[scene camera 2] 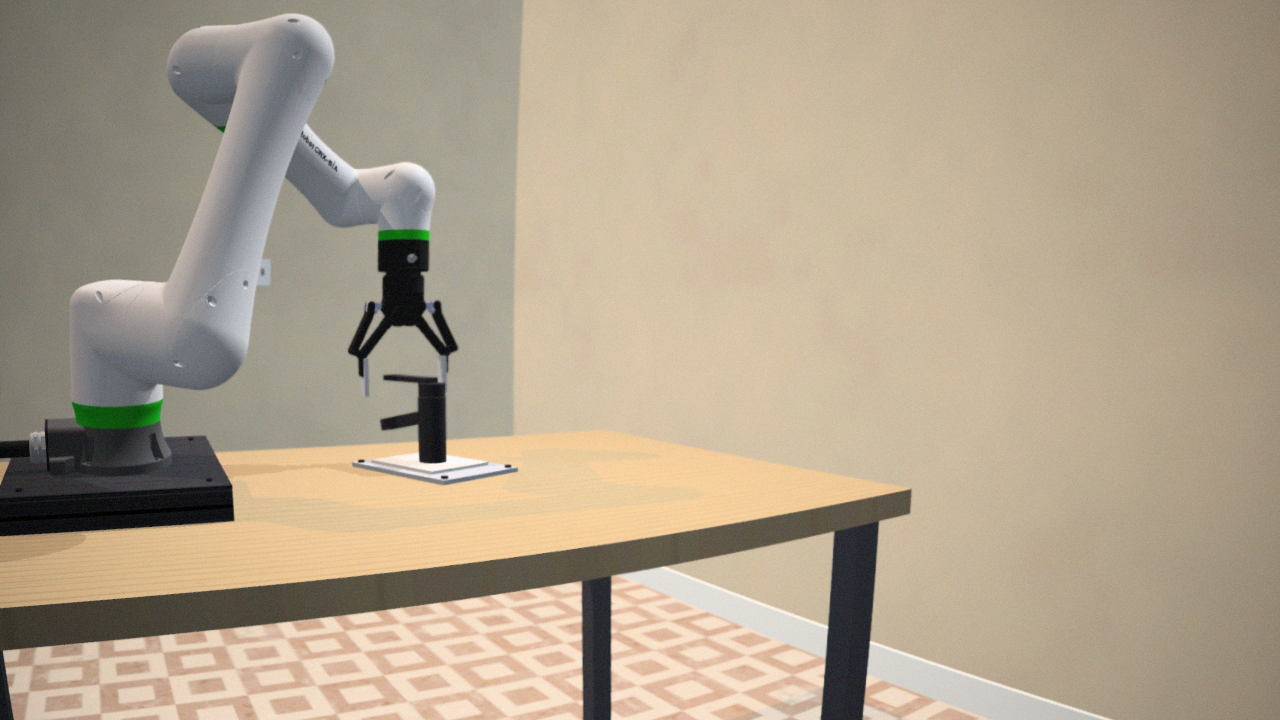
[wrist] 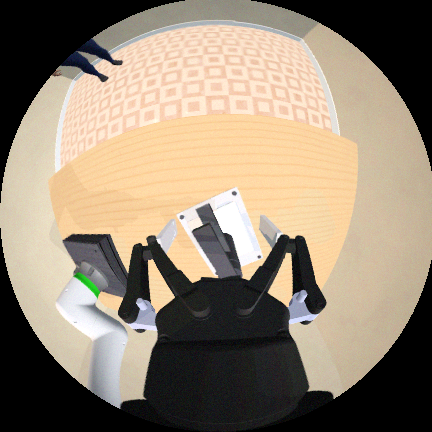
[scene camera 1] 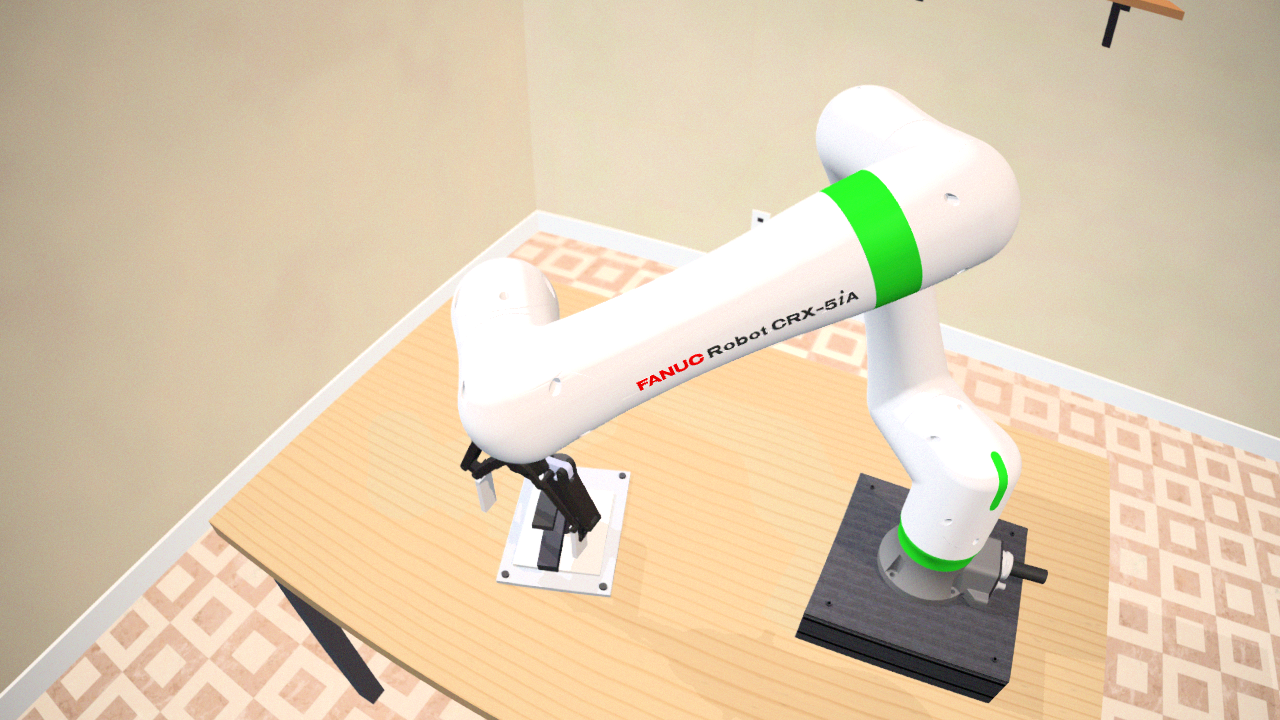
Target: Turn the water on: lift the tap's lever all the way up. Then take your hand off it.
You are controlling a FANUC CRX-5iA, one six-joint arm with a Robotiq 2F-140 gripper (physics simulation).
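Seen in the pictures: gripper, fingertip midpoint: (scene camera 2: 404, 393) (wrist: 217, 223) (scene camera 1: 533, 528); arm's base at its link origin: (scene camera 2: 120, 462) (wrist: 94, 273) (scene camera 1: 924, 564).
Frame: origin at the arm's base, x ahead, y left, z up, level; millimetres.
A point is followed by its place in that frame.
Note:
A black tap (scene camera 2: 432, 429) @[x 526, y 71, z 12 mm] (wrist: 231, 244) @[x 550, y 112, z 10 mm] stands upright on a white plate (scene camera 1: 617, 501) @[x 483, y 19, z -52 mm] (scene camera 2: 496, 469) @[x 610, y 2, z -52 mm] (wrist: 244, 215) @[x 596, y 155, z -52 mm]. Its flat lever (scene camera 1: 543, 512) @[x 510, y 182, z 97 mm] (scene camera 2: 407, 378) @[x 508, y 134, z 94 mm] (wrist: 212, 244) @[x 515, y 174, z 96 mm] is close to level at the top, above the black spout (scene camera 1: 549, 549) @[x 505, y 189, z 22 mm] (scene camera 2: 400, 420) @[x 502, y 153, z 20 mm] (wrist: 205, 212) @[x 504, y 199, z 20 mm]. My gripper (scene camera 1: 533, 517) @[x 525, y 190, z 62 mm] (scene camera 2: 404, 385) @[x 525, y 190, z 62 mm] (wrist: 217, 223) @[x 525, y 190, z 62 mm] points down and is wide open and empty. In scene camera 2 its fingertips are about at lever height, one past the lever's free end and one at the tap's head. The wrist view shows the lever between the fingers. Contact cannot be told; the arm and gripper partly hide the tap in scene camera 1.
The arm's dark base block (scene camera 1: 832, 617) @[x 112, y 139, z 12 mm] (scene camera 2: 116, 510) @[x -19, y -148, z -36 mm] (wrist: 89, 247) @[x 96, y 131, z 12 mm] stands on the same wooden table (scene camera 1: 375, 537) @[x 802, y 253, z -60 mm] (scene camera 2: 626, 501) @[x 660, y -287, z -60 mm] (wrist: 210, 150) @[x 530, y 326, z -60 mm]. The forearm reaches over the table above the area between the base and the tap. Walls stand beyond the table.

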